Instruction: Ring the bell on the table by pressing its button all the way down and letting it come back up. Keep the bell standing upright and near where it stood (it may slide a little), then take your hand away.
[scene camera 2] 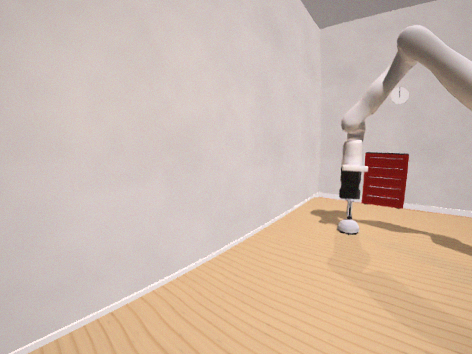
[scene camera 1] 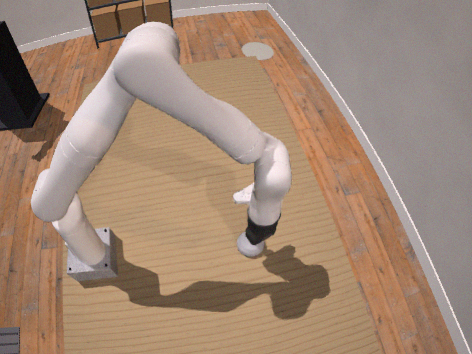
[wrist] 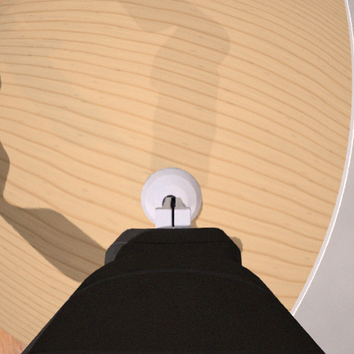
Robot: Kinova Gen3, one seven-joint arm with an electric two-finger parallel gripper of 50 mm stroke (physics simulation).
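Pixels of known places: gripper, fingertip midpoint: (scene camera 2: 348, 215) (scene camera 1: 253, 236); arm's base, origin of the base link: (scene camera 1: 91, 251).
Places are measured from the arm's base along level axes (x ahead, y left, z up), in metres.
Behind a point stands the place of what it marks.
Note:
The bell (scene camera 1: 249, 248) @[y 0.036, x 0.472, z -0.032 m] (scene camera 2: 348, 227) @[y 0.098, x 0.466, z -0.041 m] (wrist: 154, 191) is a white dome on a dark base and stands upright on the wood-grained table. Its small dark button (scene camera 2: 349, 218) @[y 0.072, x 0.475, z -0.014 m] (wrist: 166, 200) sits at the top centre and is partly covered by the fingers in the wrist view. My gripper (scene camera 2: 349, 215) @[y 0.062, x 0.483, z -0.007 m] (wrist: 173, 207) is shut and empty, pointing straight down over the bell. The fingertips are at the top of the button and look to touch it; a little of the button shows between them and the dome. In scene camera 1 the black gripper body hides the fingers and the button.
The arm's grey base block (scene camera 1: 92, 270) @[y -0.061, x 0.014, z 0.005 m] is at the left of the table top (scene camera 1: 165, 215) @[y 0.169, x 0.210, z -0.068 m] in scene camera 1. A dark cabinet (scene camera 1: 15, 80) and a shelf unit with boxes (scene camera 1: 93, 27) stand beyond. A red drawer cabinet (scene camera 2: 385, 182) stands behind the arm.

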